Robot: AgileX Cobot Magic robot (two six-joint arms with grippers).
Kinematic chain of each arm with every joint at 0, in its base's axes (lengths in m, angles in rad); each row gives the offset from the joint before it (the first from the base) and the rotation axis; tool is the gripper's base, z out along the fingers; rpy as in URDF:
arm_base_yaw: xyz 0 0 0.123 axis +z
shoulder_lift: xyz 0 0 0 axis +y
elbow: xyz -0.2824 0 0.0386 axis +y
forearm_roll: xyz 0.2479 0 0.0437 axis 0.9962 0 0.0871
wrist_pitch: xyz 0 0 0 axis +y
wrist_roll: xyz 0.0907 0 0.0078 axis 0.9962 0 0.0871
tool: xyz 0 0 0 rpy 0 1.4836 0
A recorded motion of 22 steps. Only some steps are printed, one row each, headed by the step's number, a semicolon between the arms.
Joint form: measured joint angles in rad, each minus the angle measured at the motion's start. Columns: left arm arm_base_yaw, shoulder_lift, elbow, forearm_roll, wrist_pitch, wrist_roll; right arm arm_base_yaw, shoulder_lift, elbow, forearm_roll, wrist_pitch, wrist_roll.
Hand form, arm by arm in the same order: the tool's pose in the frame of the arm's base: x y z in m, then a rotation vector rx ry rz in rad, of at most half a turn. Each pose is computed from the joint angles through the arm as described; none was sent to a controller.
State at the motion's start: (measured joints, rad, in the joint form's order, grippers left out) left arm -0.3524 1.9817 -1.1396 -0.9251 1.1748 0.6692; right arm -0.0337 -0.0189 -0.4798 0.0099 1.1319 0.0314
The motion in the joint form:
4: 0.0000 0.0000 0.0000 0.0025 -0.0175 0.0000; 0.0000 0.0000 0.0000 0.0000 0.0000 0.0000
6: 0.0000 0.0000 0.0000 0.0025 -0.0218 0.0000; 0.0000 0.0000 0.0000 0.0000 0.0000 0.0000
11: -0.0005 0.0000 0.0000 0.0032 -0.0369 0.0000; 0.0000 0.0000 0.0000 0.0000 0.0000 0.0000
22: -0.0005 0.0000 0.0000 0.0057 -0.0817 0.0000; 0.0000 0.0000 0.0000 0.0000 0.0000 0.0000
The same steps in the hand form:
4: 0.2942 -0.1790 0.1490 -0.6454 -2.6433 1.1604; -0.0085 0.0011 0.2658 0.0680 2.1157 0.0106
6: 0.2945 -0.1790 0.1488 -0.6445 -2.6481 1.1592; -0.0085 0.0011 0.2658 0.0680 2.1157 0.0106
11: 0.2957 -0.1791 0.1481 -0.6425 -2.6646 1.1539; -0.0085 0.0011 0.2658 0.0680 2.1157 0.0106
22: 0.2993 -0.1788 0.1463 -0.6350 -2.7145 1.1377; -0.0085 0.0011 0.2658 0.0680 2.1157 0.0106

